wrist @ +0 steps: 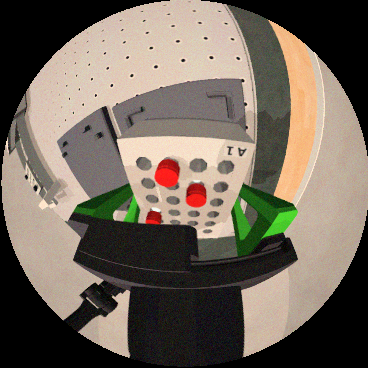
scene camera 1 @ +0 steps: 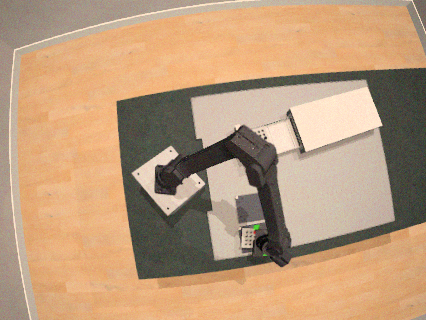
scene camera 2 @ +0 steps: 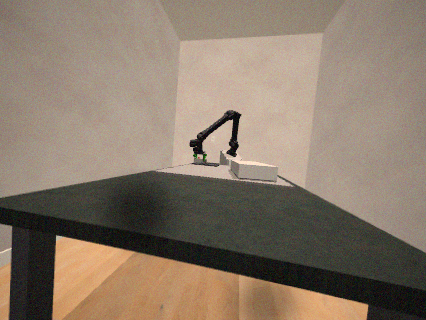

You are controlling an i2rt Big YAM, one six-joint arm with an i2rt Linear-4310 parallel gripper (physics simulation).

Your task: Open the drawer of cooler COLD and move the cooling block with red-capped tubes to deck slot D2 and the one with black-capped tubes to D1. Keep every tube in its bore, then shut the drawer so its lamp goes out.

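Places are measured from the arm's base along level axes (x down, y back, z left), in millimetres.
Pixels of known places: gripper, between the fingertips: [wrist: 184, 182] [scene camera 1: 256, 237]; arm's base, origin of its link: [scene camera 1: 165, 180] [scene camera 2: 231, 154].
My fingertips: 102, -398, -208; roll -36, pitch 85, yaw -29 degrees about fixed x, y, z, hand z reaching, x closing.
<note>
For each thing: its middle in the pictures, then the offset to it from my fingertips, as dx, dy, dz. Level surfaces: height alone.
- white cooling block, middle of its body: [wrist: 184, 191] [scene camera 1: 256, 237] -8, +4, -1
- grey slot plate, middle of its body: [wrist: 188, 162] [scene camera 1: 258, 237] +21, -11, -2
- second grey plate, middle of its body: [wrist: 95, 174] [scene camera 1: 255, 207] +19, +16, +132
- block with dark dots, middle of its body: [wrist: 34, 176] [scene camera 1: 259, 142] -3, +21, +412
- perforated light board, height of its surface: dx +30
- dark table, height of its surface: dx +43
My gripper [scene camera 1: 260, 241] [scene camera 2: 200, 159] [wrist: 184, 182] is shut on the white cooling block [scene camera 1: 247, 238] [wrist: 182, 150], with a green finger at each side. Red-capped tubes [wrist: 167, 172] [wrist: 196, 195] [wrist: 153, 217] stand in its bores; the wrist hides part of the block. It is over or on a grey slot plate [wrist: 185, 100]; I cannot tell if it touches. A second grey plate [scene camera 1: 248, 209] [wrist: 90, 155] lies beside that one; slot labels are unreadable. The white cooler [scene camera 1: 335, 120] [scene camera 2: 254, 170] has its drawer [scene camera 1: 284, 139] open. A block with dark dots [scene camera 1: 261, 133] shows in the drawer, partly hidden by my arm.
The perforated light board [scene camera 1: 335, 185] [wrist: 170, 30] lies on the dark table [scene camera 1: 165, 255] [scene camera 2: 210, 215]. My arm stands on a white base plate [scene camera 1: 149, 175] at the left. Its elbow is over the drawer's outer end. The slot plates are near the board's edge.
</note>
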